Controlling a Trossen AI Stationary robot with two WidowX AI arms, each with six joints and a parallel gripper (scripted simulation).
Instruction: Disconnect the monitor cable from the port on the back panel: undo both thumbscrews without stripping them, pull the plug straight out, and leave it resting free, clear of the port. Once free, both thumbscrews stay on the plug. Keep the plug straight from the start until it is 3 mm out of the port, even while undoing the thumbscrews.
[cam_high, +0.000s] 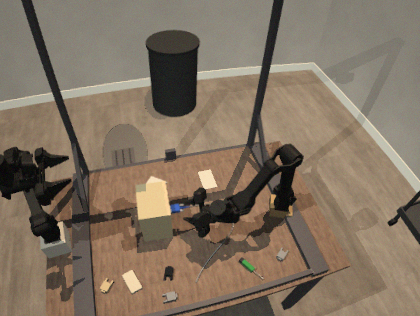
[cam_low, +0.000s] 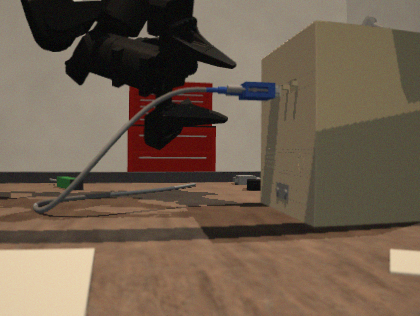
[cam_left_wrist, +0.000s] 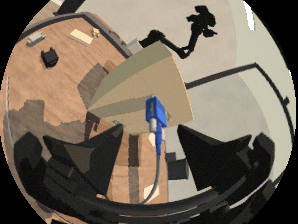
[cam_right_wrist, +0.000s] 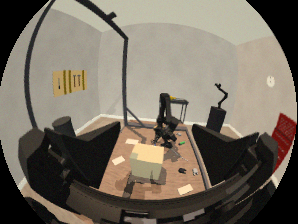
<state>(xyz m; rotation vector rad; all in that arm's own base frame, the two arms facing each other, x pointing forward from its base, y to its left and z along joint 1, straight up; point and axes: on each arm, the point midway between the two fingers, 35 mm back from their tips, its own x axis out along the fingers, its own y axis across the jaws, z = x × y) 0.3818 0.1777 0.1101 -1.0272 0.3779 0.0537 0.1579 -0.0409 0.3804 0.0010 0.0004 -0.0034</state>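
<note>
Now: the blue plug 50 mm to the right of my left hand, 30 mm behind it and 10 mm below it. Also, from my left hand: back panel (80 mm to the right, 50 mm below, 50 mm behind); then beige box (140 mm to the right, 60 mm behind, 50 mm below).
</note>
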